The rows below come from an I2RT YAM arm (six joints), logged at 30 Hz.
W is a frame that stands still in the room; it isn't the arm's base.
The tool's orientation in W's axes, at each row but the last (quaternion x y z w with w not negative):
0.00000 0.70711 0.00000 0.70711
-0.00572 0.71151 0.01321 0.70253
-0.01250 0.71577 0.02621 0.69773
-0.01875 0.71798 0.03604 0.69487
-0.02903 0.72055 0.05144 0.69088
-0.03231 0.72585 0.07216 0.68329
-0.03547 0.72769 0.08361 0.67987
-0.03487 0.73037 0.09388 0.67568
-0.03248 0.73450 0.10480 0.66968
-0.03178 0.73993 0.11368 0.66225
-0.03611 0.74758 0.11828 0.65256
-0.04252 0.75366 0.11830 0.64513
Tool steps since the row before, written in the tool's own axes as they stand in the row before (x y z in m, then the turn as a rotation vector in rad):
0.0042 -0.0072 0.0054 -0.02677 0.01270 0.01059
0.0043 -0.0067 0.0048 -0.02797 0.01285 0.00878
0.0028 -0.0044 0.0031 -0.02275 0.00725 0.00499
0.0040 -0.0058 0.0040 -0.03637 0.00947 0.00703
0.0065 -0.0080 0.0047 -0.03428 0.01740 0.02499
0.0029 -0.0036 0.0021 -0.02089 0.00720 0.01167
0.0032 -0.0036 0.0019 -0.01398 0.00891 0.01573
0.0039 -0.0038 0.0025 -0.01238 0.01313 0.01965
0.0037 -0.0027 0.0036 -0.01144 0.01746 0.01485
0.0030 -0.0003 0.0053 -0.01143 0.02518 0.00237
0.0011 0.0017 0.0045 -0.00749 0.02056 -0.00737
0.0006 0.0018 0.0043 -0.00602 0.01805 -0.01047
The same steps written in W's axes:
0.0054 -0.0072 -0.0042 0.01059 0.01270 0.02677
0.0049 -0.0065 -0.0044 0.00879 0.01279 0.02799
0.0033 -0.0042 -0.0030 0.00518 0.00709 0.02276
0.0043 -0.0054 -0.0043 0.00750 0.00914 0.03636
0.0053 -0.0072 -0.0070 0.02434 0.01913 0.03382
0.0024 -0.0031 -0.0032 0.01181 0.00777 0.02060
0.0022 -0.0030 -0.0036 0.01502 0.01057 0.01360
0.0028 -0.0030 -0.0044 0.01798 0.01555 0.01212
0.0037 -0.0016 -0.0043 0.01238 0.01891 0.01206
0.0049 0.0011 -0.0035 -0.00129 0.02379 0.01423
0.0038 0.0028 -0.0014 -0.01032 0.01753 0.01093
0.0036 0.0028 -0.0010 -0.01300 0.01451 0.00960

